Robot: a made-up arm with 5 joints.
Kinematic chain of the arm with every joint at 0, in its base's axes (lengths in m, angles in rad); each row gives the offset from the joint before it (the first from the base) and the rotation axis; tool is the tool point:
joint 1: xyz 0 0 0.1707 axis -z
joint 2: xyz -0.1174 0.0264 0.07 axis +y
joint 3: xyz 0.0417 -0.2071 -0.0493 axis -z
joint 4: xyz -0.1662 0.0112 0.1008 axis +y
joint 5: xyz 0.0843 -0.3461 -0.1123 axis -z
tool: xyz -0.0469 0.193 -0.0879
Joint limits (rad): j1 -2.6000..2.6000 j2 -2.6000..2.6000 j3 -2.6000..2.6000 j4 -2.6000..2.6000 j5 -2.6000..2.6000
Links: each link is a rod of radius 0.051 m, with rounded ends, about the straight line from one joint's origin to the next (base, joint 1, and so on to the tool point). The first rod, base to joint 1, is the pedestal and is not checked.
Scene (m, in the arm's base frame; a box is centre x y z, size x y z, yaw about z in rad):
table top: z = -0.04
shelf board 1: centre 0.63 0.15 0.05 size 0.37 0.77 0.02 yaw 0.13
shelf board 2: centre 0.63 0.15 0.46 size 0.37 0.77 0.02 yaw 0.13
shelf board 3: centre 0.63 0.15 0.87 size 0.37 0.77 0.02 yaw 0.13
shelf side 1: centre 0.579 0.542 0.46 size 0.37 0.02 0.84 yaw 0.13
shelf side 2: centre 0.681 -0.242 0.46 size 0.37 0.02 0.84 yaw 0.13
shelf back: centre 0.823 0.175 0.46 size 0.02 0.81 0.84 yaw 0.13
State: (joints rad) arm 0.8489 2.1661 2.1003 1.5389 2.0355
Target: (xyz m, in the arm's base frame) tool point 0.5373 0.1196 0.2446
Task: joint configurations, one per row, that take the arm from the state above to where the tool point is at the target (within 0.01 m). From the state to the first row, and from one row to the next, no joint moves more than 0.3 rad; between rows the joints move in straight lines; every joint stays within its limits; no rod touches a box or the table.
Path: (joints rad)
1: 0.6387 2.2384 1.8767 1.6570 1.7772
2: 0.4285 2.3107 1.6531 1.7750 1.5189
3: 0.2183 2.3830 1.4295 1.8931 1.2606
4: 0.0081 2.4554 1.2060 2.0111 1.0024
5: -0.2021 2.5277 0.9824 2.1292 0.7441
6: -0.4123 2.6000 0.7588 2.2472 0.4858
7: -0.6320 2.6000 0.4980 2.3178 0.5257
8: -0.8516 2.6000 0.2373 2.3883 0.5655
9: -1.0713 2.6000 -0.0235 2.4589 0.6054
10: -1.2910 2.6000 -0.2843 2.5294 0.6453
11: -1.5107 2.6000 -0.5450 2.6000 0.6852

